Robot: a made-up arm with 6 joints.
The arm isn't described. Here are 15 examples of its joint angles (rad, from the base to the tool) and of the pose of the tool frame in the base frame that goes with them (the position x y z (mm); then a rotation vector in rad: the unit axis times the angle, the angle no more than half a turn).
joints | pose
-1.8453 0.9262 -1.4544 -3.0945 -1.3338 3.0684 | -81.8 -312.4 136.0 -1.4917 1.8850 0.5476
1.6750 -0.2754 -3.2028 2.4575 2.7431 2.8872 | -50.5 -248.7 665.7 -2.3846 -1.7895 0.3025
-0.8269 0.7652 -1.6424 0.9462 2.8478 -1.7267 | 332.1 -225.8 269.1 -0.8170 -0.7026 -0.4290
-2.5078 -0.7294 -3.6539 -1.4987 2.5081 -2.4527 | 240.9 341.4 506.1 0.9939 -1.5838 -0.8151
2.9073 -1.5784 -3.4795 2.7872 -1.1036 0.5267 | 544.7 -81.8 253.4 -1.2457 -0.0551 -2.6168
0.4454 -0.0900 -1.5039 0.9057 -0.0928 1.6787 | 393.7 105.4 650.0 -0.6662 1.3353 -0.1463
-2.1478 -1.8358 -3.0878 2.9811 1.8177 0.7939 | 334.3 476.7 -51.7 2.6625 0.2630 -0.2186
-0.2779 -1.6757 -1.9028 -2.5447 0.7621 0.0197 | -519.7 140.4 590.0 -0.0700 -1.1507 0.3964
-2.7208 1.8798 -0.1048 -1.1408 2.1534 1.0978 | -34.2 121.5 135.0 -1.4728 -0.3109 1.4763
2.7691 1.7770 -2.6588 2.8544 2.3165 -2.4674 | -575.5 183.1 91.6 0.2175 -0.0599 0.4892
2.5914 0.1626 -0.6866 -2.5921 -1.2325 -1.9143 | -184.7 33.3 279.9 2.0642 1.1075 -0.2193
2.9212 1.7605 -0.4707 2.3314 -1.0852 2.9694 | -6.4 102.1 74.7 -0.8145 0.7496 -0.4367
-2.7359 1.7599 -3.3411 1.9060 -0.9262 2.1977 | -556.4 -97.4 133.9 1.8354 -1.4426 -1.7678
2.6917 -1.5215 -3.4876 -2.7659 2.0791 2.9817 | 488.5 -180.5 26.0 -0.2932 -2.3684 -0.7725
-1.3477 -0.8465 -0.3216 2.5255 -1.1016 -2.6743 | -70.4 -42.8 317.8 1.8596 -1.8173 -0.2393
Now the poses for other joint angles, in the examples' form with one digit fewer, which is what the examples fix.
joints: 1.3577 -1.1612 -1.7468 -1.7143 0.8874 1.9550
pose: -16 -219 805 -0.602 0.771 -1.535
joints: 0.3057 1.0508 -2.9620 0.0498 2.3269 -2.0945
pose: 526 173 338 -0.970 -2.598 0.319
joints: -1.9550 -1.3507 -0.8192 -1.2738 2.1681 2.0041
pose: -102 98 520 -1.522 -1.468 0.031
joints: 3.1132 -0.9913 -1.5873 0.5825 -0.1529 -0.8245
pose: 143 51 821 -0.035 -0.443 -0.289
